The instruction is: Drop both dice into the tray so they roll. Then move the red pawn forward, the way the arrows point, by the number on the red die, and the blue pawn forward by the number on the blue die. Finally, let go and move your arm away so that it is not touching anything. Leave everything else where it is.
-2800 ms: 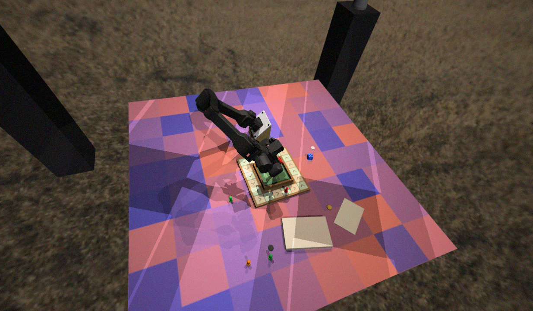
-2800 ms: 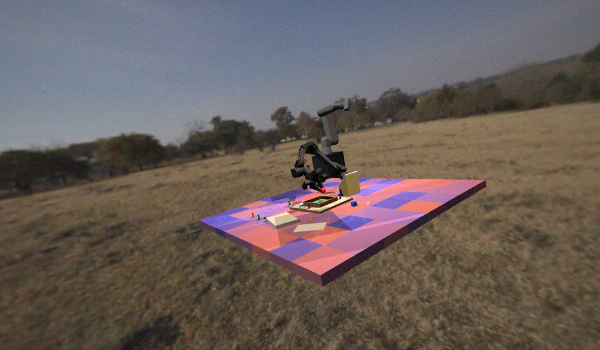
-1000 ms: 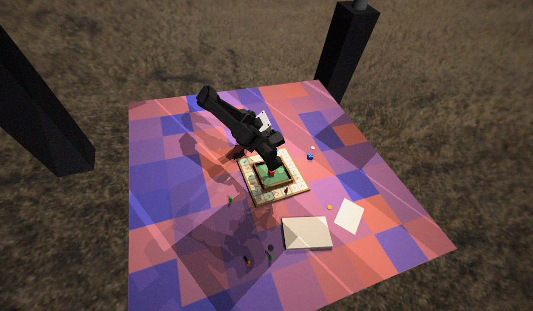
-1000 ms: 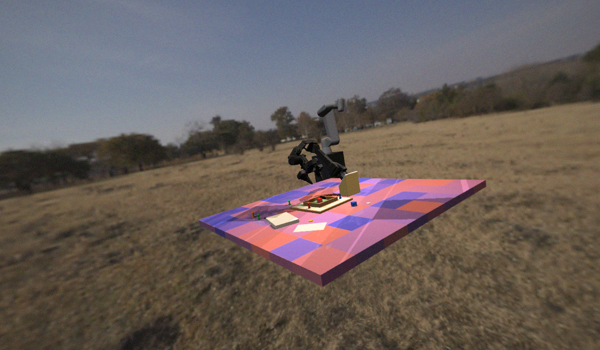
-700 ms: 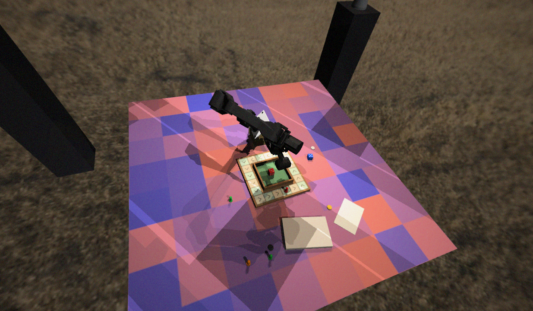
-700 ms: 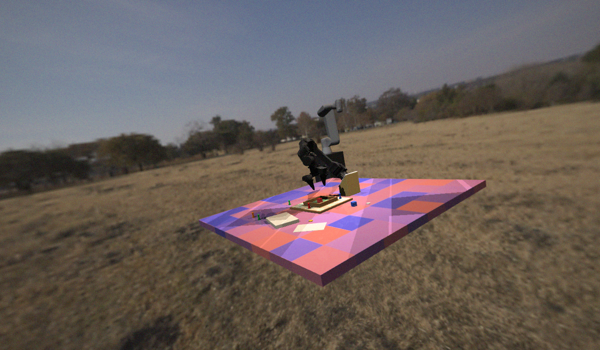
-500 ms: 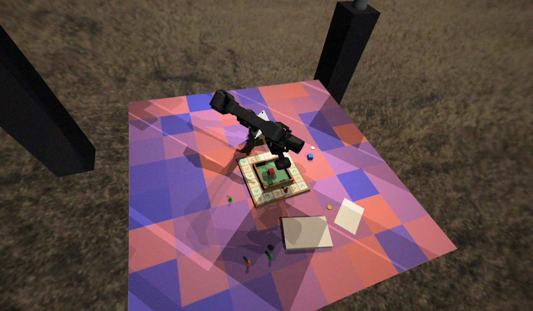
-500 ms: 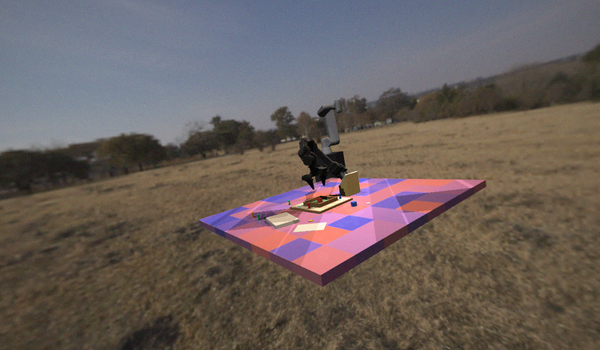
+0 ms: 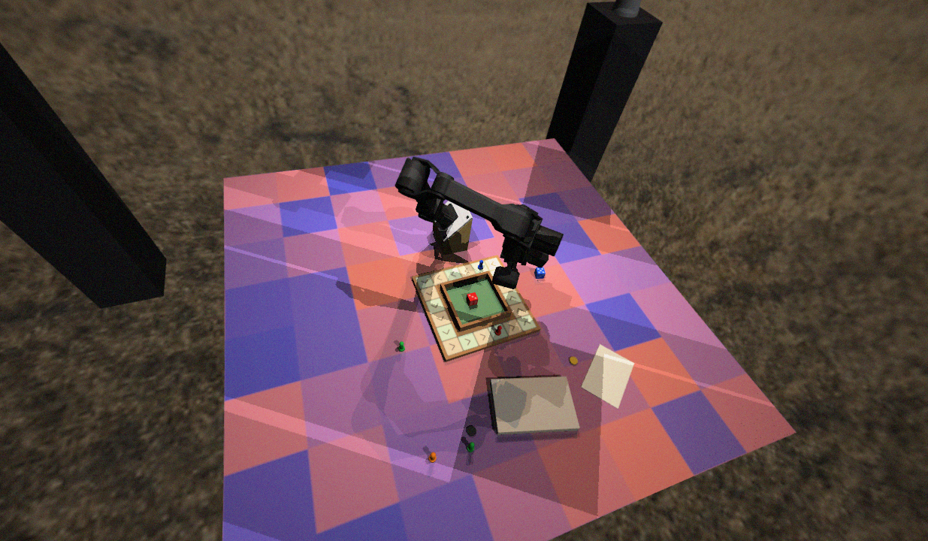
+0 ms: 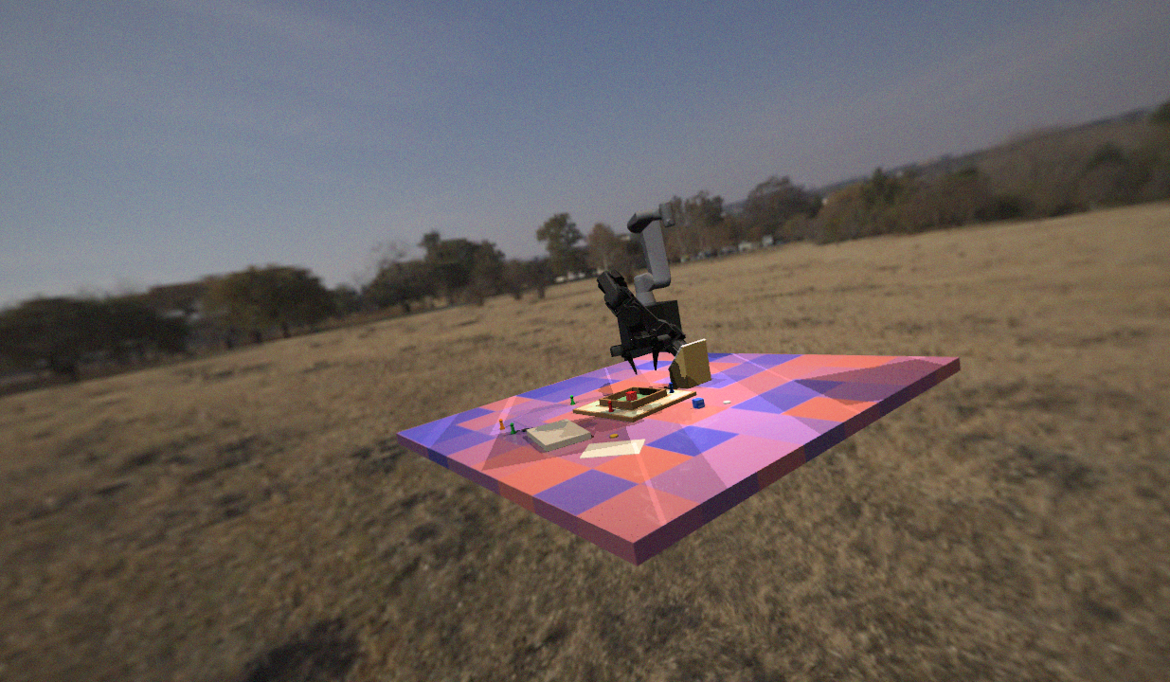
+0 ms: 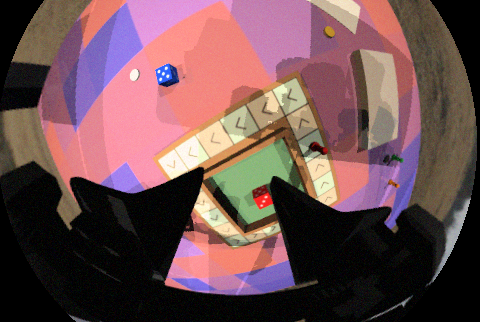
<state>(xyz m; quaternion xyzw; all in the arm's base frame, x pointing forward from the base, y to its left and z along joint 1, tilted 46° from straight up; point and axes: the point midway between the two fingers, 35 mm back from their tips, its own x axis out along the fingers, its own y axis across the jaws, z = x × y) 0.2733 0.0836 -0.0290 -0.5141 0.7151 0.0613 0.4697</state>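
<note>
The red pawn lies 110 mm ahead of my gripper tip, 80 mm below it and 60 mm to the right of it. From my gripper tip the other things lie so: blue pawn 120 mm behind, 80 mm below, 20 mm to the right; then thick white pad 320 mm ahead, 100 mm below, 60 mm to the right; then yellow disc 250 mm ahead, 110 mm to the left, 110 mm below.
</note>
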